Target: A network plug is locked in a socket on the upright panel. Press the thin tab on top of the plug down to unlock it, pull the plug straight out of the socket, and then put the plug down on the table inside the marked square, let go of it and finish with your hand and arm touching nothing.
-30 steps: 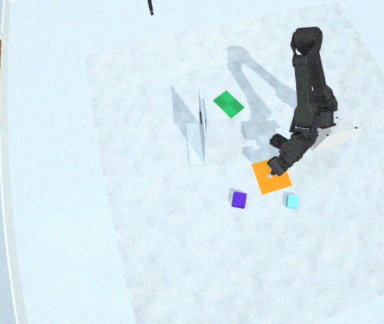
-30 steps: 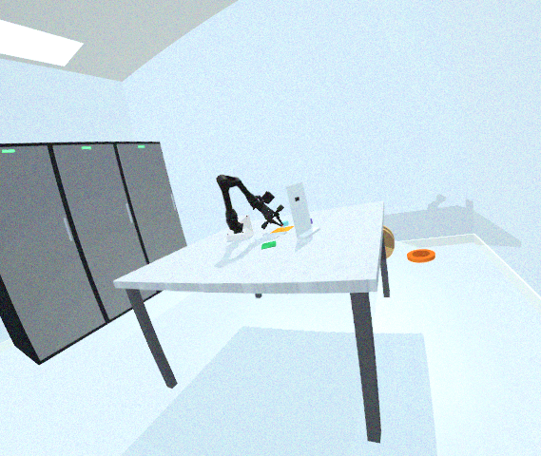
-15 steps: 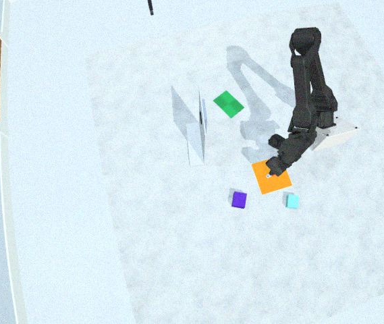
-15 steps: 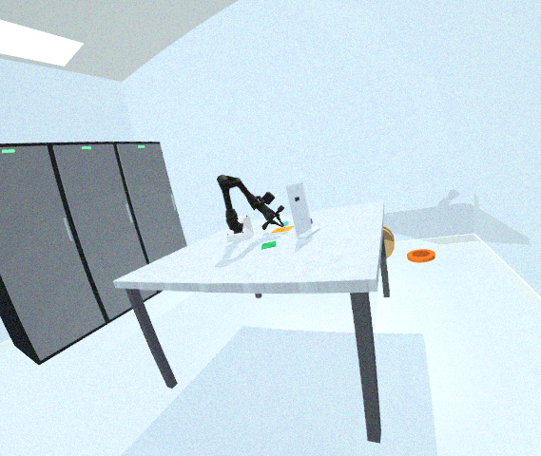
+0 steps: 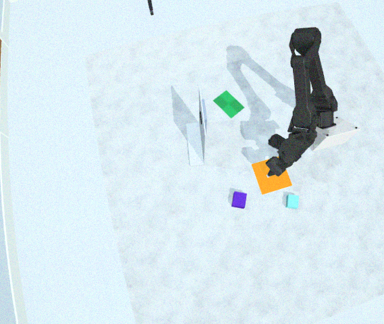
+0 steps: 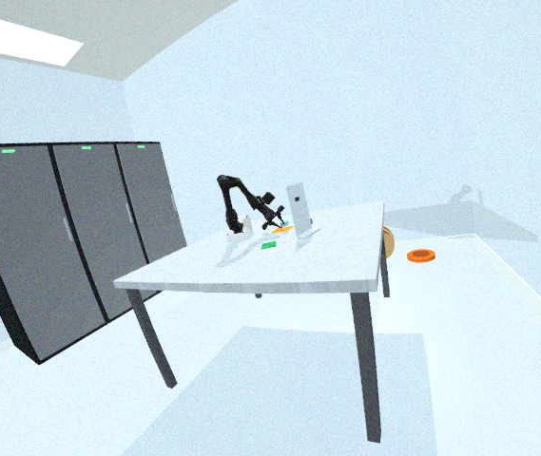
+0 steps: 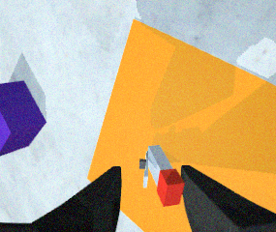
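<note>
The network plug is right at my gripper tip. From my gripper tip the other things lie so: purple cube (140 mm ahead, 50 mm to the left); then flat orange square (20 mm below, 10 mm behind); then cyan cube (120 mm to the left, 40 mm behind, 10 mm below).
</note>
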